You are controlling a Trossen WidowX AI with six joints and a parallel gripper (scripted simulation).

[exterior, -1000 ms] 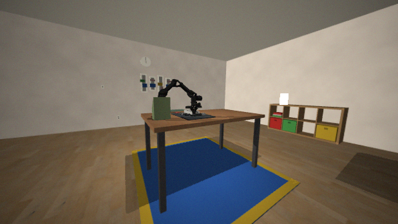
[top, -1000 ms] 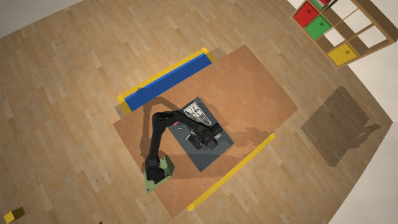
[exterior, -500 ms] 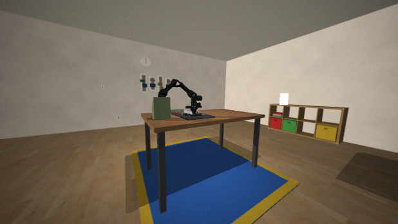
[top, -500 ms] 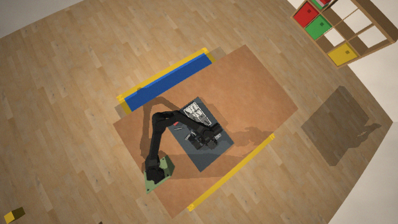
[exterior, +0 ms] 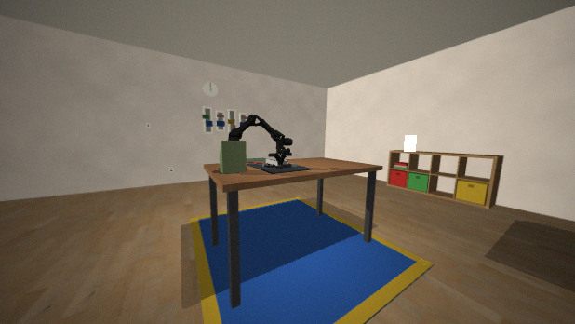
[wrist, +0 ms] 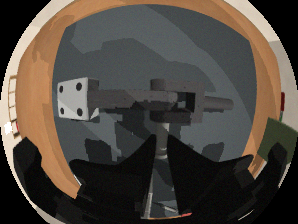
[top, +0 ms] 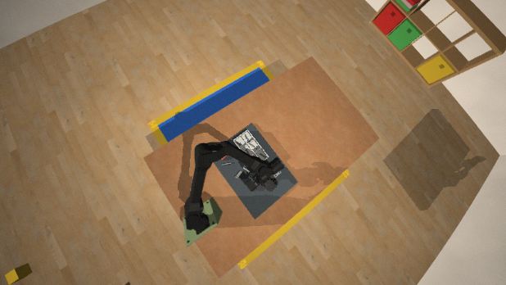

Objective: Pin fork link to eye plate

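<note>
Right now the grey pin is 10 mm to the right of my hand and 30 mm below it. The rest, counted from my hand: grey mat: 60 mm to the left, 50 mm below; then pale block: 100 mm ahead, 40 mm to the right, 30 mm below; then white parts box: 50 mm ahead, 170 mm to the left, 30 mm below.
</note>
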